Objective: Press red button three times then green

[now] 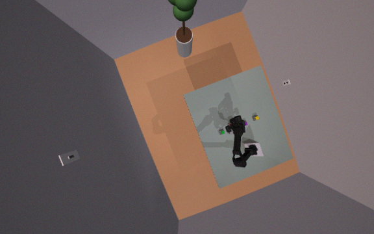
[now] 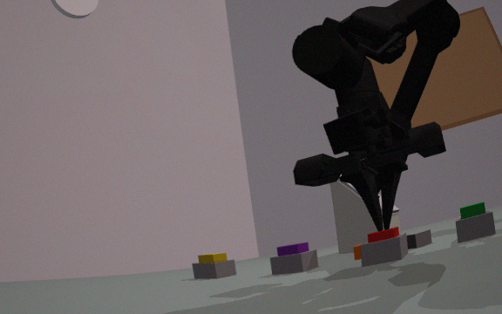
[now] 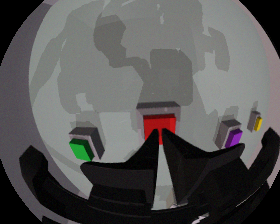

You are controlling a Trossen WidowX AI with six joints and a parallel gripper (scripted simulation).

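The red button is 1 cm below my gripper tip. Also, from my gripper tip: small grey block (8 cm behind, 3 cm to the left, 3 cm below); small orange block (9 cm behind, 4 cm to the right, 3 cm below); green button (3 cm behind, 12 cm to the left).
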